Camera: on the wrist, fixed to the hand. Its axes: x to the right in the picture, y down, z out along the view.
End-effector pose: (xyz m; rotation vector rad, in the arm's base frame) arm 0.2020 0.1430 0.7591 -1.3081 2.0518 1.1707
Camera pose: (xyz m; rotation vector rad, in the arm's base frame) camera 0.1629 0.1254 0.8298 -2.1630 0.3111 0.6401
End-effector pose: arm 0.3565 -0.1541 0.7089 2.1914 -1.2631 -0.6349
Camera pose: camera 0.3385 -0.1480 0.7894 2.5122 0.7726 -1.2996
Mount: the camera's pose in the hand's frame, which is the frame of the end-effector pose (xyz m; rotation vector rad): -0.0243 0.0609 -0.0504 -0.2841 -0.0874 -1.5646
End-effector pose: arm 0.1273 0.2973 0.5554 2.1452 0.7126 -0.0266
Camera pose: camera 0.1260 0.2940 0.6380 0.8689 1.9800 -0.7654
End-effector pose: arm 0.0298 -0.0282 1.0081 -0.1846 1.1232 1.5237
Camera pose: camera -0.0363 -0.0726 1.0303 -0.9220 0.3651 0.2351
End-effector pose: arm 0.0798 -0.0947 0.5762 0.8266 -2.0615 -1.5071
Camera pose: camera 0.1186 -0.0986 0.6491 -1.8971 0.6974 1.7978
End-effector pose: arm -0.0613 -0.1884 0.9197 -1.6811 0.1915 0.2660
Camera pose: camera -0.0984 -0.2468 0.8744 -1.6245 -1.2423 -0.8364
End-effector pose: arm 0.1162 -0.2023 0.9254 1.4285 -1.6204 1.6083
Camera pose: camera 0.0552 -0.1608 0.8881 1.7753 -0.3006 0.3605
